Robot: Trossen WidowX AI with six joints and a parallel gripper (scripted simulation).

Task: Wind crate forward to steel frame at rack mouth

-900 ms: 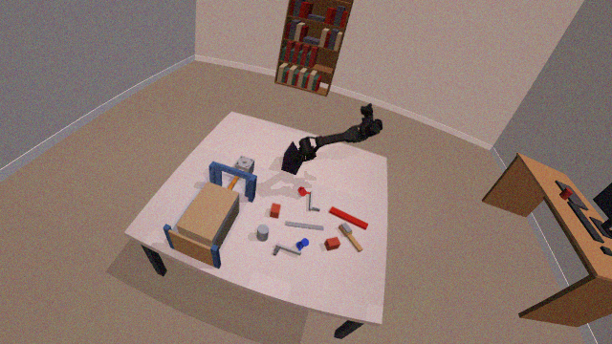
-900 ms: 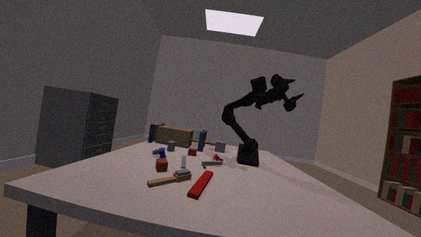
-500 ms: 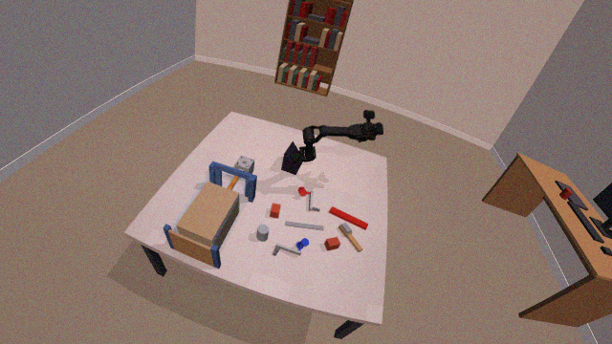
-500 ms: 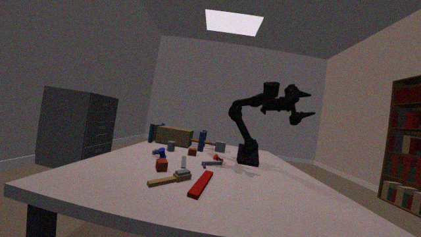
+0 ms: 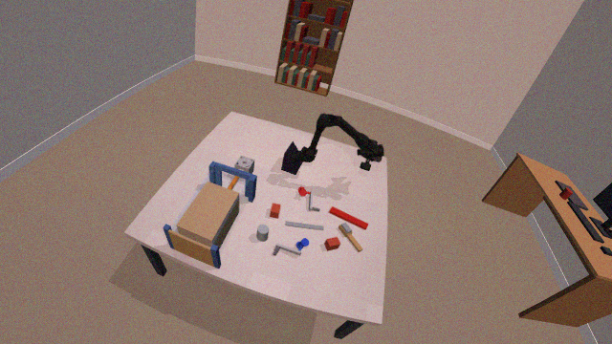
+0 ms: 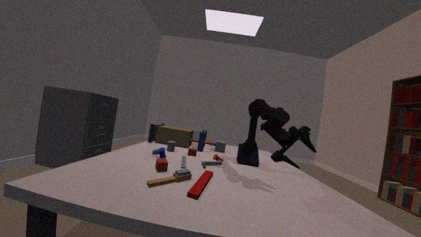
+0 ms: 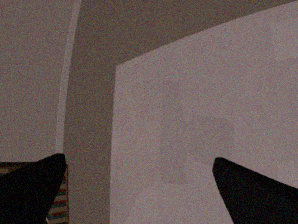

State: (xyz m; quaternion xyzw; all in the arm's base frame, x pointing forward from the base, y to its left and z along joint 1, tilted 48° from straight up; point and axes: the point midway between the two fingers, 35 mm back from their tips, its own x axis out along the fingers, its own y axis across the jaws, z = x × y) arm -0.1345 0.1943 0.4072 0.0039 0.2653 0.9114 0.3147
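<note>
My gripper tip is 38 cm short of the winch handle, 25 cm to the left of it and 16 cm above it. Round my gripper tip: grey bar (56 cm ahead, 21 cm to the right, 18 cm below); red bar (40 cm ahead, 17 cm below); red knob (36 cm ahead, 29 cm to the right, 15 cm below).
</note>
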